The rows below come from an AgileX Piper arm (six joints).
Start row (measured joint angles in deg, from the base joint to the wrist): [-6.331, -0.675, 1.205, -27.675, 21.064, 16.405]
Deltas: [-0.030, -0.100, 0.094, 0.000, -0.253, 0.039]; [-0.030, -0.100, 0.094, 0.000, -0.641, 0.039]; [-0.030, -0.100, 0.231, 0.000, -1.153, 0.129]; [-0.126, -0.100, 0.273, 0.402, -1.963, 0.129]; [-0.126, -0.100, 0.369, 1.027, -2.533, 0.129]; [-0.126, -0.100, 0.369, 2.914, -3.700, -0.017]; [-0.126, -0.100, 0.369, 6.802, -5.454, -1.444]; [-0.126, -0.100, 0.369, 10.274, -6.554, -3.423]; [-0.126, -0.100, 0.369, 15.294, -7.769, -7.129]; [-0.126, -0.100, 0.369, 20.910, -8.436, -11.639]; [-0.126, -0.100, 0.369, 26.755, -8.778, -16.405]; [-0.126, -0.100, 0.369, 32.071, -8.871, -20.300]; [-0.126, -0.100, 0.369, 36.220, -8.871, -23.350]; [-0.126, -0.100, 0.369, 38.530, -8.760, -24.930]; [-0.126, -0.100, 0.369, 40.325, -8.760, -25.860]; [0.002, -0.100, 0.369, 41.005, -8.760, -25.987]
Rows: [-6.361, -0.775, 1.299, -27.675, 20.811, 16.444]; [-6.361, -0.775, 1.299, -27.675, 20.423, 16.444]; [-6.361, -0.775, 1.436, -27.675, 19.911, 16.534]; [-6.457, -0.775, 1.478, -27.273, 19.101, 16.534]; [-6.457, -0.775, 1.574, -26.648, 18.531, 16.534]; [-6.457, -0.775, 1.574, -24.761, 17.364, 16.388]; [-6.457, -0.775, 1.574, -20.873, 15.610, 14.961]; [-6.457, -0.775, 1.574, -17.401, 14.510, 12.982]; [-6.457, -0.775, 1.574, -12.381, 13.295, 9.276]; [-6.457, -0.775, 1.574, -6.765, 12.628, 4.766]; [-6.457, -0.775, 1.574, -0.920, 12.286, 0.000]; [-6.457, -0.775, 1.574, 4.396, 12.193, -3.895]; [-6.457, -0.775, 1.574, 8.545, 12.193, -6.945]; [-6.457, -0.775, 1.574, 10.855, 12.304, -8.525]; [-6.457, -0.775, 1.574, 12.650, 12.304, -9.455]; [-6.329, -0.775, 1.574, 13.330, 12.304, -9.582]
